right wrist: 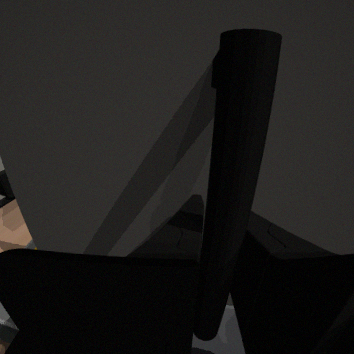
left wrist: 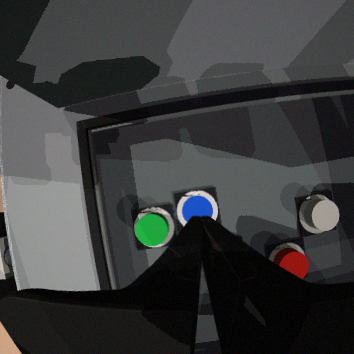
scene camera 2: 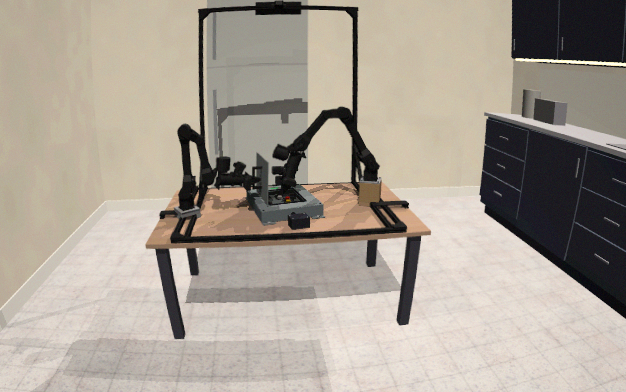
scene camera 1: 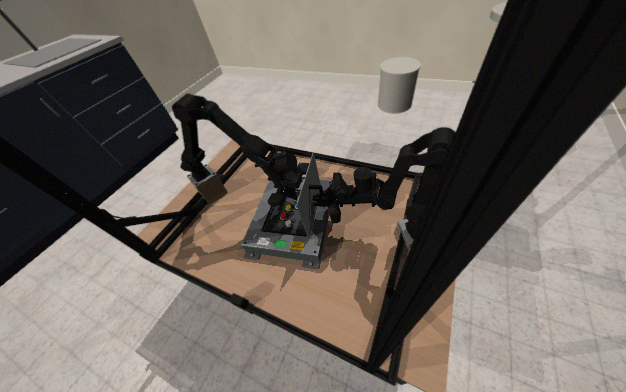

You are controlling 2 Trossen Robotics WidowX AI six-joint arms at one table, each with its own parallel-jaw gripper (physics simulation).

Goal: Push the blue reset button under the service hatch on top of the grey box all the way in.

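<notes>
The grey box (scene camera 1: 284, 253) (scene camera 2: 292, 214) (left wrist: 50, 225) stands on the table with its hatch (scene camera 1: 306, 207) (scene camera 2: 262, 172) (right wrist: 125, 75) upright. My right gripper (scene camera 1: 322, 196) (scene camera 2: 256, 181) (right wrist: 206, 203) is shut on the hatch's black handle (right wrist: 242, 125). The blue button (left wrist: 196, 206) shows in the recess, its cap near the middle of its white ring. My left gripper (scene camera 1: 287, 194) (scene camera 2: 287, 187) (left wrist: 199, 223) is shut and empty. Its tips cover the blue cap's lower edge in the left wrist view; contact and the button's depth cannot be told.
A green button (left wrist: 151, 229) lies left of the blue one in the left wrist view; a red button (left wrist: 293, 265) (scene camera 1: 283, 216) and a white button (left wrist: 325, 215) (scene camera 1: 288, 223) lie right. A yellow button (scene camera 1: 288, 207) is in the recess. A black frame (scene camera 2: 280, 236) edges the table.
</notes>
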